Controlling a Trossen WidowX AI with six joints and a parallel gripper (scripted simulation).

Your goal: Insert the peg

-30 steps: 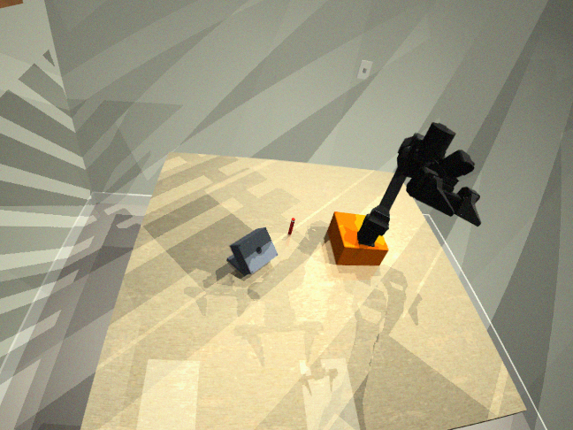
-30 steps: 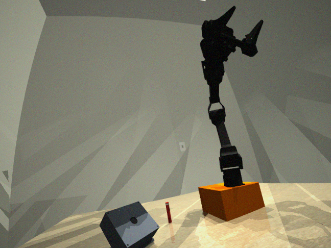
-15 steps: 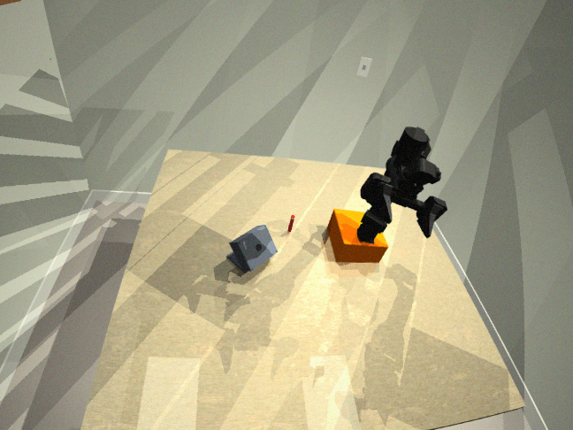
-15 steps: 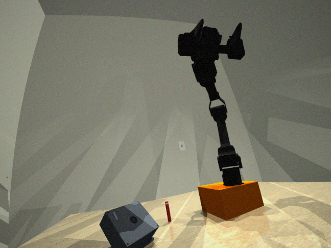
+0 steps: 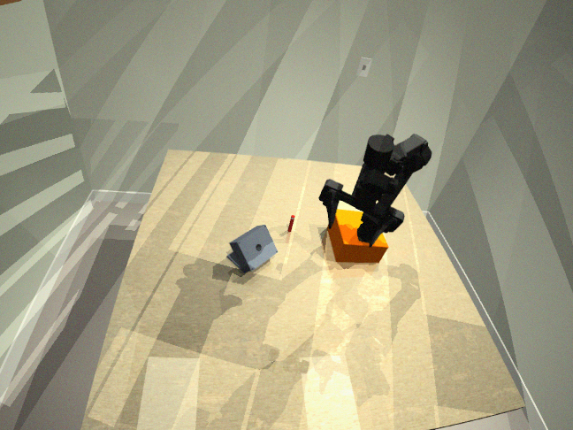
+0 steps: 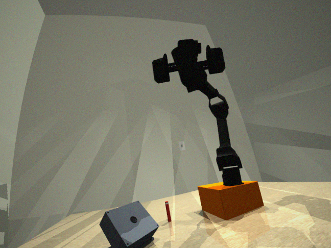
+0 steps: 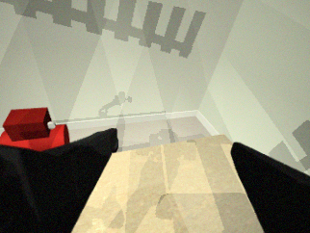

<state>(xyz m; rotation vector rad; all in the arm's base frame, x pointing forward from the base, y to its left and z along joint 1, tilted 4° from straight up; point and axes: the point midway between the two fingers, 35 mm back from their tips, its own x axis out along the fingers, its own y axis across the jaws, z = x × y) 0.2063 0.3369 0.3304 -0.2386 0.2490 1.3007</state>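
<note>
The red round peg lies 90 mm ahead of my gripper tip, 430 mm to the right of it and 380 mm below it. From my gripper tip the other things lie so: grey-blue sloped panel (210 mm ahead, 250 mm to the right, 370 mm below).
</note>
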